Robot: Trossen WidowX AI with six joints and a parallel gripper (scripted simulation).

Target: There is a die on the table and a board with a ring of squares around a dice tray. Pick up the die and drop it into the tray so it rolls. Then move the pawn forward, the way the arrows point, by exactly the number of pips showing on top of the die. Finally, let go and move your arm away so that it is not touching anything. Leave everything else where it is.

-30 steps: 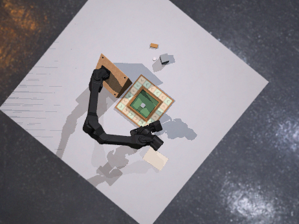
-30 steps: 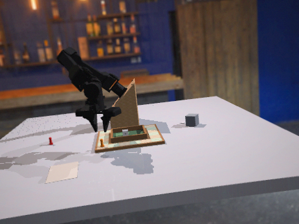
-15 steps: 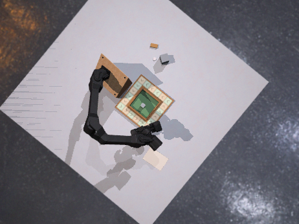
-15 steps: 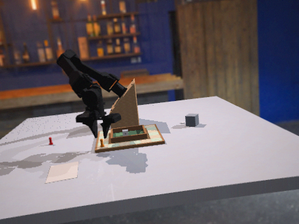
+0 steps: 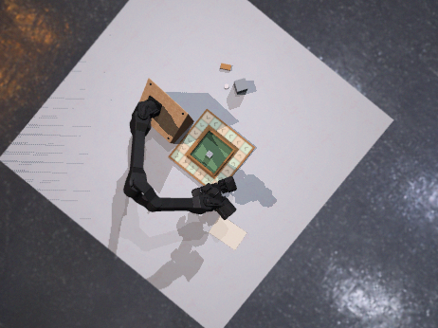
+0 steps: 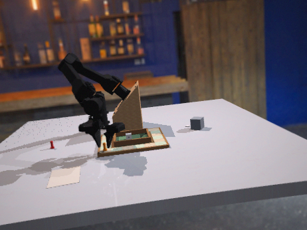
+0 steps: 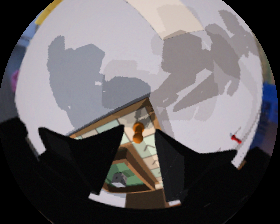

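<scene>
My gripper tip is 110 mm past the white die and 100 mm to the right of it. Round my gripper tip: cream card (180 mm ahead, 130 mm to the right, 20 mm below); then green dice tray (120 mm to the left, 110 mm behind, 20 mm below); then orange pawn (right at my gripper tip).
</scene>
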